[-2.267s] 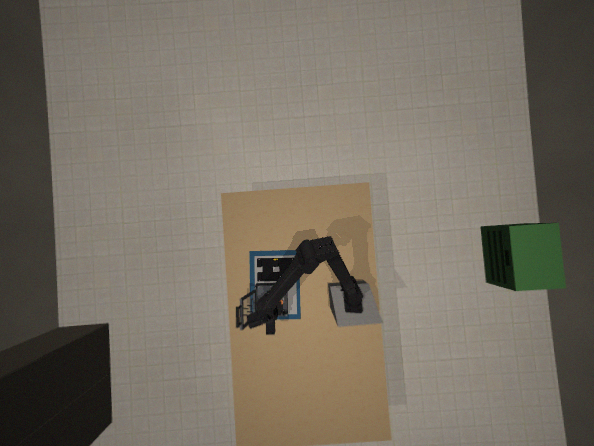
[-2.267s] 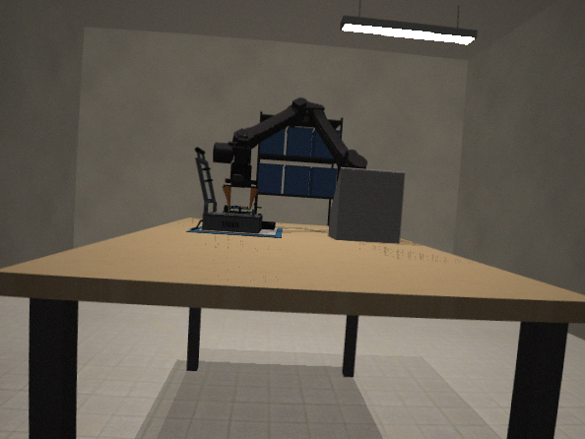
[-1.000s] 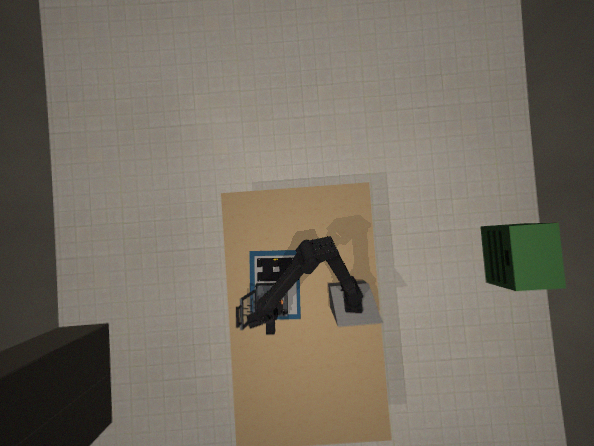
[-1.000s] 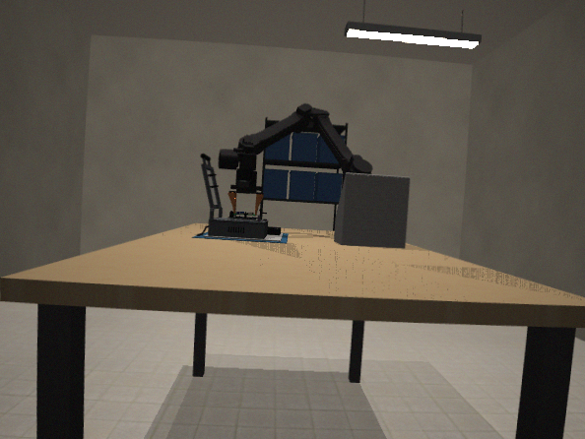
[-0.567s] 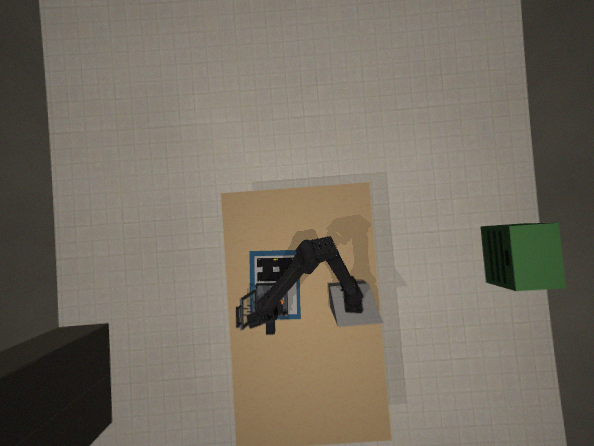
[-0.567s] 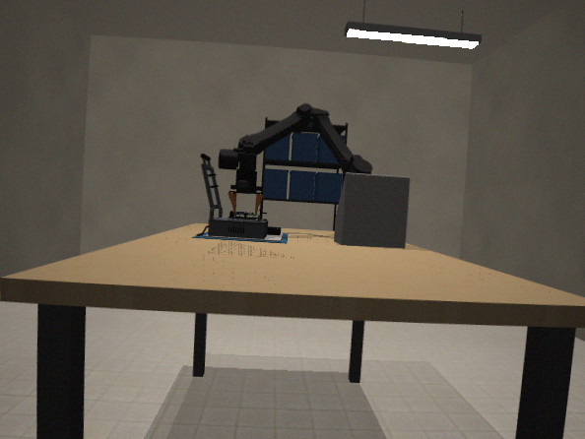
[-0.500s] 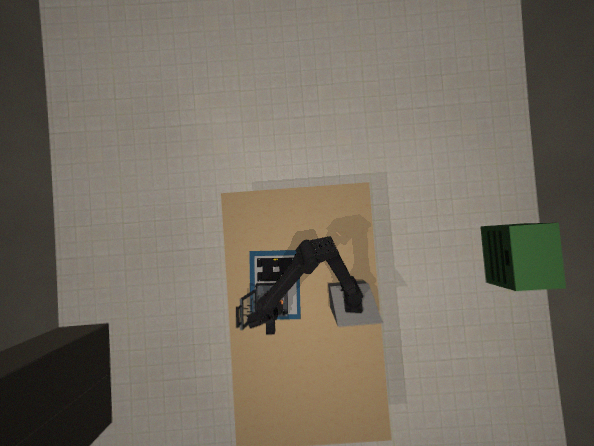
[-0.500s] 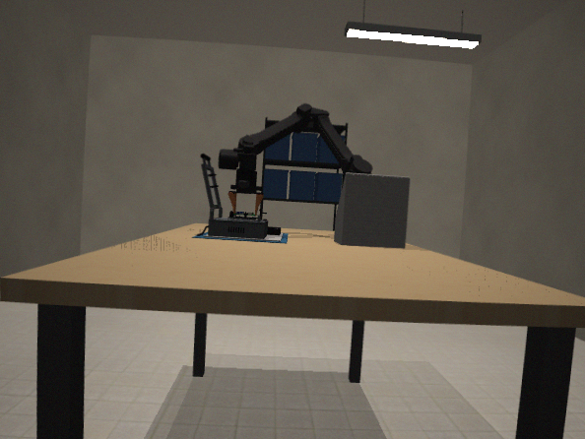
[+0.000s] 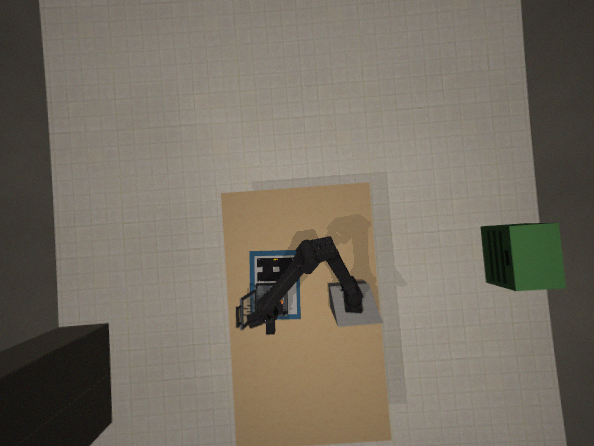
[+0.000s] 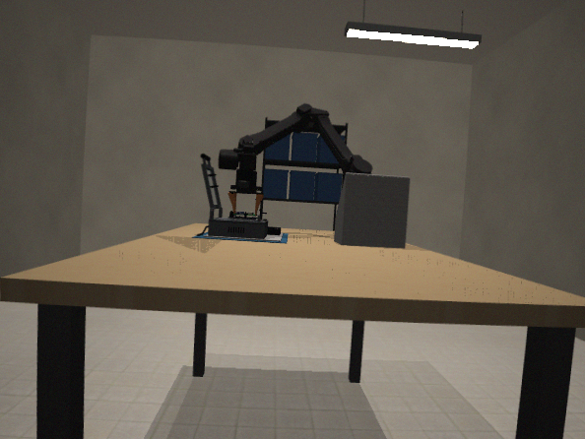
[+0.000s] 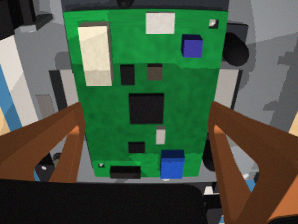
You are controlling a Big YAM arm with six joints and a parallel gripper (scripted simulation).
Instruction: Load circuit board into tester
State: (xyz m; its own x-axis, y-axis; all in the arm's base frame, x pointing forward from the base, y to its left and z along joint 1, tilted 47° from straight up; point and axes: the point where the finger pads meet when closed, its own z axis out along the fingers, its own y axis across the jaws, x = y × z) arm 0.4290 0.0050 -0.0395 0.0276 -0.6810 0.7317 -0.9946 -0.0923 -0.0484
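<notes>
Right now my hand is right at the green circuit board. Round my hand: black latch hook (60 mm behind, 60 mm to the left); dark pin plate (10 mm to the left, 10 mm below); tester lid (120 mm ahead, 100 mm above).
</notes>
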